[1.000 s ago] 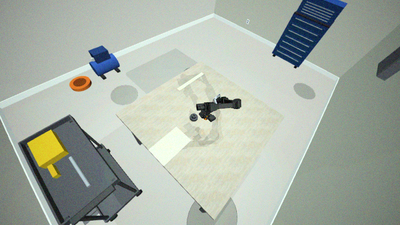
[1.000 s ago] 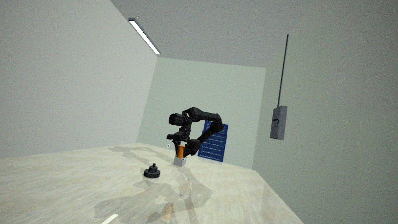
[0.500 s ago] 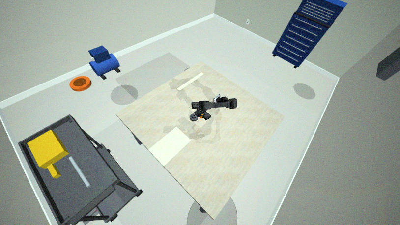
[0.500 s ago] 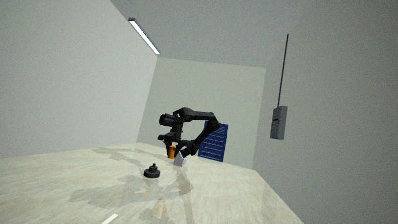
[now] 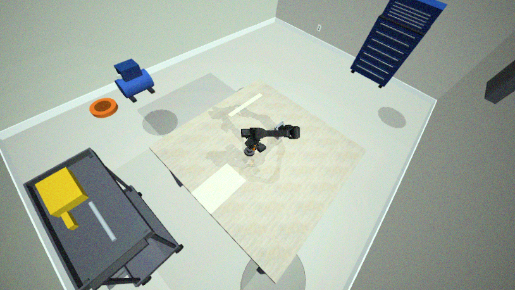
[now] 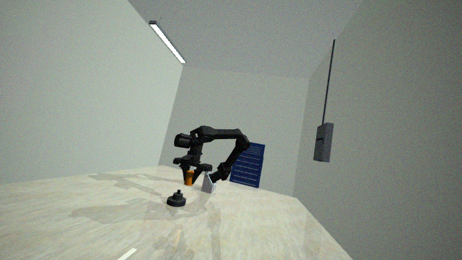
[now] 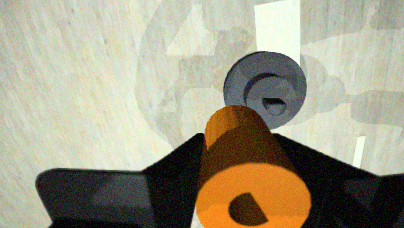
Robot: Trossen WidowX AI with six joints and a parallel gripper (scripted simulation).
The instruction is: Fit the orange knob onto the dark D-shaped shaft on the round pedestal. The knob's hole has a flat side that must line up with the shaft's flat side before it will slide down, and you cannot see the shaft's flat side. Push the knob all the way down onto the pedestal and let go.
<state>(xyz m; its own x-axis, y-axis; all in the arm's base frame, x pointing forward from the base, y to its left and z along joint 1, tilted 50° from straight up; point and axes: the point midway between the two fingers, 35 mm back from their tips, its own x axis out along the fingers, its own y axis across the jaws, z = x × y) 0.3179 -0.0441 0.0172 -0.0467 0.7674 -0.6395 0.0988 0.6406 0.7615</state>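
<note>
Now: gripper tip 40 mm to the left of the pedestal and 70 mm above it. The rest, counted from my gripper tip: orange knob: 20 mm above.
</note>
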